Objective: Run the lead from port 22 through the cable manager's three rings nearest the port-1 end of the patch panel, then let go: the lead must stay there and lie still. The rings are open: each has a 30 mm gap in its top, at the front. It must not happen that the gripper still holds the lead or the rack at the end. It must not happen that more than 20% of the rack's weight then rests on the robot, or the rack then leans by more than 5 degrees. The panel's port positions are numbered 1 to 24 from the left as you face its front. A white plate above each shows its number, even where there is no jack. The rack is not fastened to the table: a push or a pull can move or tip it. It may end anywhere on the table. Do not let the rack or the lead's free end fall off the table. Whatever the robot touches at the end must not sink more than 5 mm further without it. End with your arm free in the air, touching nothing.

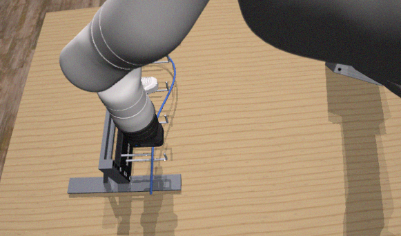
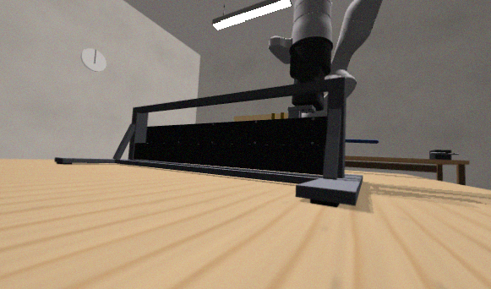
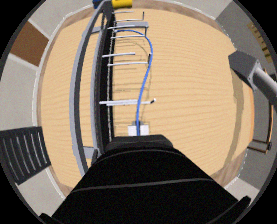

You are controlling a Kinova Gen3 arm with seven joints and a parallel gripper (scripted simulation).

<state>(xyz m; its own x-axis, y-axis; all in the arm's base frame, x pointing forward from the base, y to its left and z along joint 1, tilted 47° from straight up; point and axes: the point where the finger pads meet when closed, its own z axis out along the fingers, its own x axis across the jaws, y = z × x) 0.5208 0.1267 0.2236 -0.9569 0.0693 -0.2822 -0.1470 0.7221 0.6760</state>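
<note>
My hand is 11 cm short of the rack, 13 cm to the left of it and 2 cm above it.
</note>
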